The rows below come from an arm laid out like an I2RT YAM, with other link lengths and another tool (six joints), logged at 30 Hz.
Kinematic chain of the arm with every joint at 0, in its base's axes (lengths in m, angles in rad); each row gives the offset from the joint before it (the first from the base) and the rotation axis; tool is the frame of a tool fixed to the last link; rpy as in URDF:
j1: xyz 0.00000 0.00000 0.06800 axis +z
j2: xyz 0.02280 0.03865 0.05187 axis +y
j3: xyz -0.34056 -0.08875 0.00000 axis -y
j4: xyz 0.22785 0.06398 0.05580 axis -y
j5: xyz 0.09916 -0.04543 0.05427 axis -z
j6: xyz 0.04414 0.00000 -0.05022 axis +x
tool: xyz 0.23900 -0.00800 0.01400 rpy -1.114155 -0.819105 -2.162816
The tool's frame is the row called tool.
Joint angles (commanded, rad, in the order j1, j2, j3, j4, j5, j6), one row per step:
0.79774 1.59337 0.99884 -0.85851 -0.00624 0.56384
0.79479 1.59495 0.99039 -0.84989 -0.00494 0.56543
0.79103 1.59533 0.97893 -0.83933 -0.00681 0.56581
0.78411 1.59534 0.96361 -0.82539 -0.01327 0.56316
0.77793 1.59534 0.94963 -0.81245 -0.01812 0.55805
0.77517 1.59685 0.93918 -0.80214 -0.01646 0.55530
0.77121 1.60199 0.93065 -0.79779 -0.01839 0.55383
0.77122 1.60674 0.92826 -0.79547 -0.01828 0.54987
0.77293 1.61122 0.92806 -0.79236 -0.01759 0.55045
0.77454 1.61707 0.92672 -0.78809 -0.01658 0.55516
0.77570 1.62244 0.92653 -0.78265 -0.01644 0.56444
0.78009 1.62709 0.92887 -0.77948 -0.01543 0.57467
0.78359 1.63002 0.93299 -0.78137 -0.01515 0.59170
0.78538 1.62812 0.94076 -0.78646 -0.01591 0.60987
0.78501 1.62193 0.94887 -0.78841 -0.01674 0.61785
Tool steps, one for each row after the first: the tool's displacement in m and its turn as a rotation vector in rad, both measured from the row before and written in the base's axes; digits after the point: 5 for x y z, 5 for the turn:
0.00023 -0.00160 -0.00228 -0.00179 0.00020 -0.00468
-0.00063 -0.00153 -0.00269 0.00042 0.00225 -0.00392
-0.00132 -0.00168 -0.00348 0.00335 0.00530 -0.00355
-0.00099 -0.00162 -0.00312 0.00234 0.00367 -0.00056
-0.00004 -0.00183 -0.00265 -0.00252 -0.00023 -0.00021
-0.00188 -0.00271 -0.00347 -0.00523 0.00788 -0.00229
-0.00062 -0.00060 -0.00181 -0.00367 0.00305 0.00394
0.00016 0.00058 -0.00112 -0.00155 0.00069 0.00107
0.00000 0.00022 -0.00174 -0.00250 0.00175 -0.00317
0.00064 0.00096 -0.00128 0.00032 0.00070 -0.00809
0.00055 0.00187 -0.00054 0.00045 -0.00054 -0.00589
-0.00006 0.00113 0.00014 0.00024 0.00160 -0.01348
0.00090 0.00178 0.00226 0.00479 -0.00129 -0.01622
0.00269 0.00279 0.00375 0.00980 -0.00748 -0.00822

